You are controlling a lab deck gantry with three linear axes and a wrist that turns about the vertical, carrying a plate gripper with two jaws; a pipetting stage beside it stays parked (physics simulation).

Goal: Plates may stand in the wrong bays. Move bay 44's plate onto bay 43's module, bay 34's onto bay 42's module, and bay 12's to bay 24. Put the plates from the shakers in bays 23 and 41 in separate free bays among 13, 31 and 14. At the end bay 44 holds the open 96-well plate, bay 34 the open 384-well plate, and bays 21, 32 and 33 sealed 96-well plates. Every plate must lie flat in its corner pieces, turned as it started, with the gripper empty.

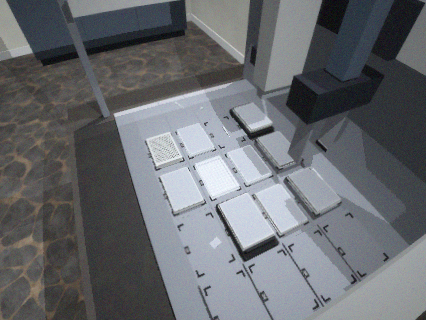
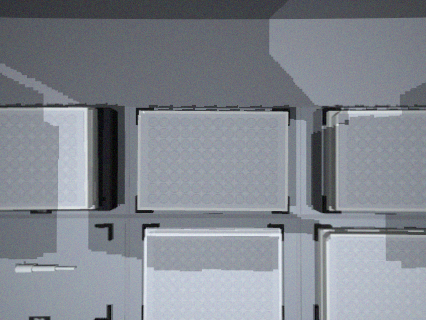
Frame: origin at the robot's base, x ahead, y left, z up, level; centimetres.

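Where they show: gripper, between the fingertips: point(image 1: 308, 152); robot's base, origin of its link: point(image 1: 146, 142).
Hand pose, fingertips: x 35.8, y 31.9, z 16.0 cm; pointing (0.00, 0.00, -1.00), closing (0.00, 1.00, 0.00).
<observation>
Things, the pixels of their top centre, and the offset from my fingertips. "*": a spot on its surface instead.
- bay 41, a spot on its surface: point(image 2: 45, 157) point(image 1: 257, 119) * dx -26.5, dy +4.7, dz -12.4 cm
- bay 23, a spot on its surface: point(image 1: 246, 221) * dx +4.1, dy -17.2, dz -12.4 cm
- bay 11, a spot on its surface: point(image 1: 164, 150) * dx -28.2, dy -27.6, dz -14.6 cm
- bay 22, a spot on its surface: point(image 1: 216, 176) * dx -12.5, dy -17.1, dz -14.9 cm
- bay 21, a spot on its surface: point(image 1: 195, 140) * dx -28.2, dy -17.2, dz -14.6 cm
- bay 32, a spot on its surface: point(image 2: 212, 290) point(image 1: 245, 163) * dx -13.1, dy -7.2, dz -14.6 cm
- bay 33, a spot on its surface: point(image 2: 372, 285) point(image 1: 274, 200) * dx +1.2, dy -6.6, dz -14.6 cm
- pen-like object, centre of its top: point(image 2: 43, 270) dx -28.7, dy -5.7, dz -15.3 cm
- pale square, a spot on its surface: point(image 1: 215, 242) * dx +4.4, dy -25.4, dz -16.0 cm
My gripper point(image 1: 310, 144) hangs over the back of the deck near bay 42, with no plate under it. Its jaws blend with the grey behind and look apart. A plate point(image 1: 276, 149) point(image 2: 212, 161) lies flat inside bay 42's corner pieces. Another plate point(image 1: 313, 190) point(image 2: 382, 162) lies on bay 43's module. Plates stand on the dark shakers in bay 41 point(image 1: 252, 117) point(image 2: 45, 157) and bay 23 point(image 1: 246, 221). A plate point(image 1: 182, 189) is in bay 12. Patterned open plates stand in bay 11 point(image 1: 164, 150) and bay 22 point(image 1: 216, 176). Bays 13, 14, 24, 34 and 44 hold no plate.
Sealed plates stand in bay 21 point(image 1: 195, 140), bay 32 point(image 1: 248, 162) point(image 2: 212, 290) and bay 33 point(image 1: 280, 207) point(image 2: 372, 285). A pen-like object point(image 2: 45, 268) lies in bay 31. A pale square point(image 1: 215, 242) lies in bay 13. The dark carriage point(image 1: 334, 95) is above the gripper.
</observation>
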